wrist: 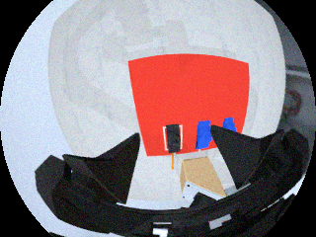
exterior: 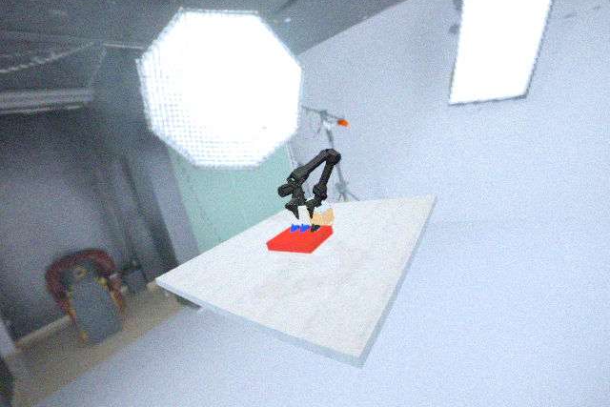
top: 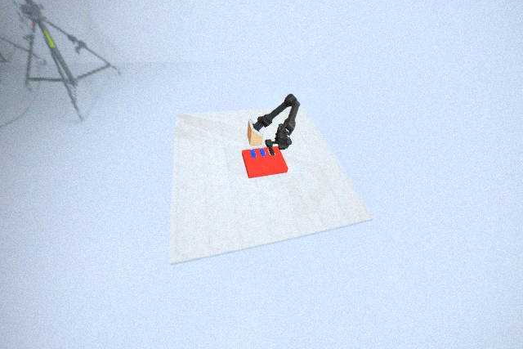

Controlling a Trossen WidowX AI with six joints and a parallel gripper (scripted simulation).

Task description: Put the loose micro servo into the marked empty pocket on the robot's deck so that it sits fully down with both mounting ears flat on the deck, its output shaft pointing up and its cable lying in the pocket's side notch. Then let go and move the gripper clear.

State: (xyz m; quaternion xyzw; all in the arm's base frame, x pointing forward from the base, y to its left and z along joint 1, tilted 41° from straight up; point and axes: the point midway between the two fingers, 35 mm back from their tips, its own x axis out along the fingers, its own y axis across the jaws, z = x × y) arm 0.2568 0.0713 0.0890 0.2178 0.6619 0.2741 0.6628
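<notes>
The red deck is 12 cm below my gripper tip, 8 cm to the right of it and 4 cm ahead of it.
</notes>
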